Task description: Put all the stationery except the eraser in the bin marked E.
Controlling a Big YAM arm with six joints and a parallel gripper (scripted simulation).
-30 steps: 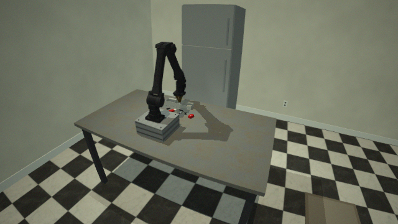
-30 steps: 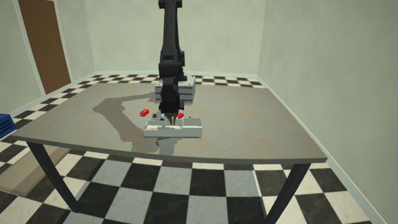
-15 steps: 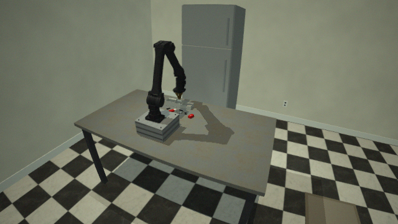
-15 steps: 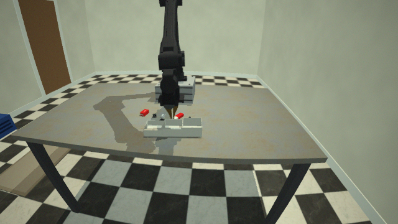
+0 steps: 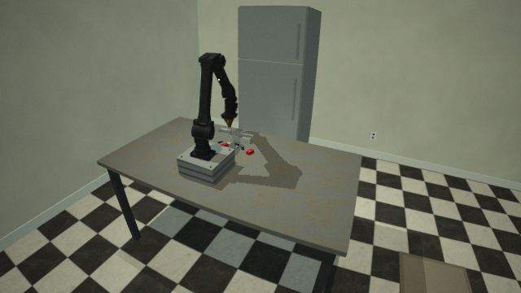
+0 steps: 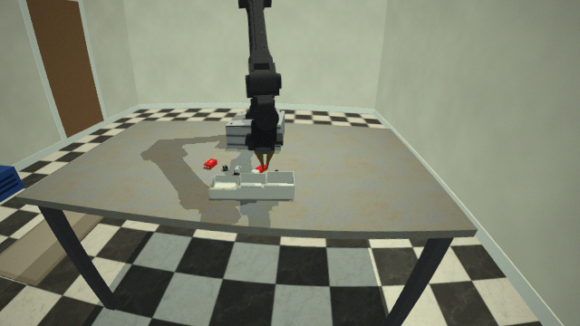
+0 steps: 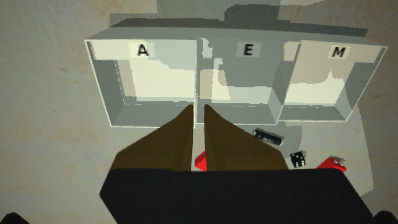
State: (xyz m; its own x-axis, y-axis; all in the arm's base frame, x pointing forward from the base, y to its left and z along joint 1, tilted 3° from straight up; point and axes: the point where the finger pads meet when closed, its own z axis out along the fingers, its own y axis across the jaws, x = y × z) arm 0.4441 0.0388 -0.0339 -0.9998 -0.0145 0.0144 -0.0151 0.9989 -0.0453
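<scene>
The grey pencil sharpener lies 14 cm behind my hand, 10 cm to the right of it and 8 cm below it. Also, from my hand: joined bins: 6 cm below, 4 cm to the right; red item: 12 cm behind, 8 cm below, 3 cm to the right; black bolt: 10 cm behind, 8 cm below, 3 cm to the left.
</scene>
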